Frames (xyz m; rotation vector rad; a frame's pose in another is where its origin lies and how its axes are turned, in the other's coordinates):
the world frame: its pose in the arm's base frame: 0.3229 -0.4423 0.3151 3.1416 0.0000 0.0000
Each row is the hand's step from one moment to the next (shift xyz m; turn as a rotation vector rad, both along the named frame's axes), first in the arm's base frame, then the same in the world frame.
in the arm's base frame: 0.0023 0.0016 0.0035 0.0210 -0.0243 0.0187
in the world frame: 0.0023 -0.0016 -0.0035 0.0210 0.0243 -0.0187
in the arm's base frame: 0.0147 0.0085 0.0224 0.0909 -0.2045 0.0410
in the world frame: 0.0147 -0.0085 -0.0224 0.0909 0.2045 -0.0410
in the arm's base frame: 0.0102 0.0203 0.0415 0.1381 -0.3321 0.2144
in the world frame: 0.0102 -0.0203 -0.0415 0.1381 0.3321 -0.2144
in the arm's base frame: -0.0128 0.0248 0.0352 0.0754 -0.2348 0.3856
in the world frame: -0.0128 -0.0248 -0.0352 0.0754 0.2348 -0.3856
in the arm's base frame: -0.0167 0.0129 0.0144 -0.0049 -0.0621 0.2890
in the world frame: -0.0167 -0.0129 -0.0144 -0.0049 0.0621 -0.2890
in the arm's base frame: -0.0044 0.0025 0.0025 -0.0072 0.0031 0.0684
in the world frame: -0.0044 -0.0025 -0.0025 -0.0072 -0.0031 -0.0684
